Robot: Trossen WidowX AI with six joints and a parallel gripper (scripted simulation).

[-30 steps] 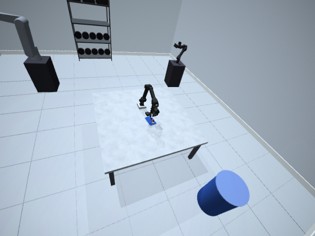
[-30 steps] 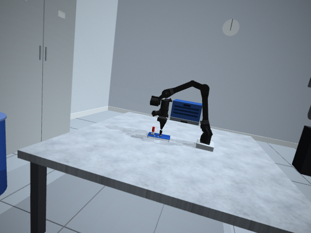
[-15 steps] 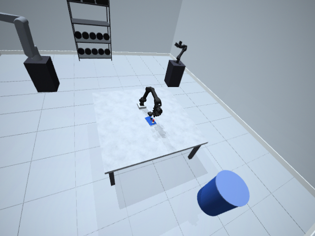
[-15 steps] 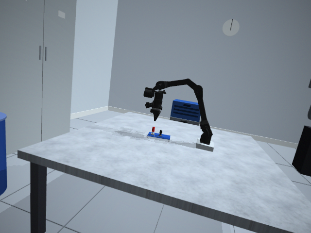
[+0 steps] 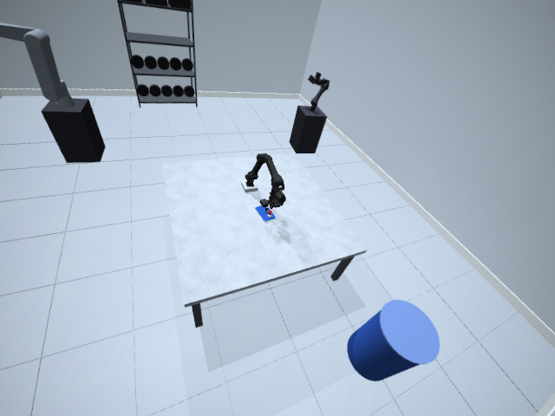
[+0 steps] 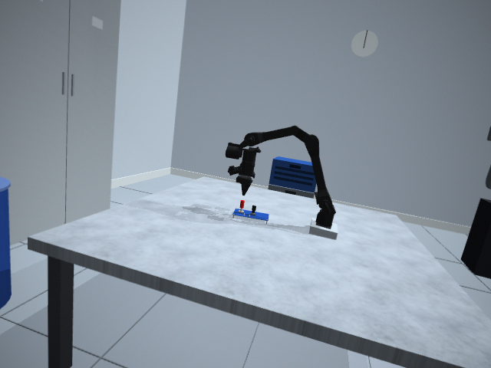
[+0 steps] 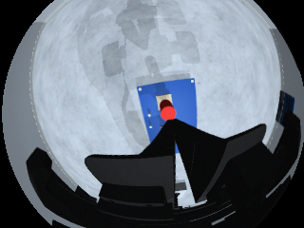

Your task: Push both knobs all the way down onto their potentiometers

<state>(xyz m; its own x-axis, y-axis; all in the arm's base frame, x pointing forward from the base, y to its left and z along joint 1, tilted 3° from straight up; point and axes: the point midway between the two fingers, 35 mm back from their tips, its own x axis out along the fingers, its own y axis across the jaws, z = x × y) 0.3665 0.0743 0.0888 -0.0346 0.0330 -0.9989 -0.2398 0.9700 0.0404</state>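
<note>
Right now the red knob is 40 mm below my gripper tip. Round my gripper tip: black knob 50 mm below, 50 mm behind, 10 mm to the right.
</note>
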